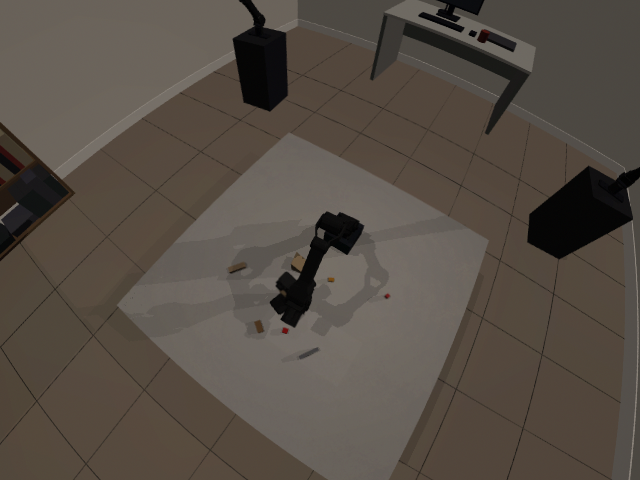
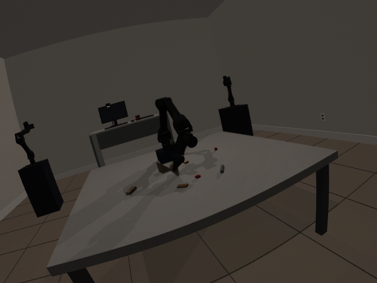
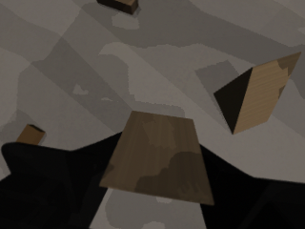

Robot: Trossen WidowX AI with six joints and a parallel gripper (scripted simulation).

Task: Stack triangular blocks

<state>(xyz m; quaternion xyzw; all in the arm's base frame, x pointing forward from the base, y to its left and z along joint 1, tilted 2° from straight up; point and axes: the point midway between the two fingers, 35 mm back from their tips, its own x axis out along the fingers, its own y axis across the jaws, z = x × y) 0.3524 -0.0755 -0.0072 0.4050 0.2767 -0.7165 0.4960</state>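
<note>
Now: the orange cube 14 cm behind my gripper tip, 13 cm to the left of it and 3 cm below it. Also, from my gripper tip: grey bar 17 cm ahead, 19 cm to the left, 3 cm below; then red cube 19 cm behind, 38 cm to the left, 3 cm below.
</note>
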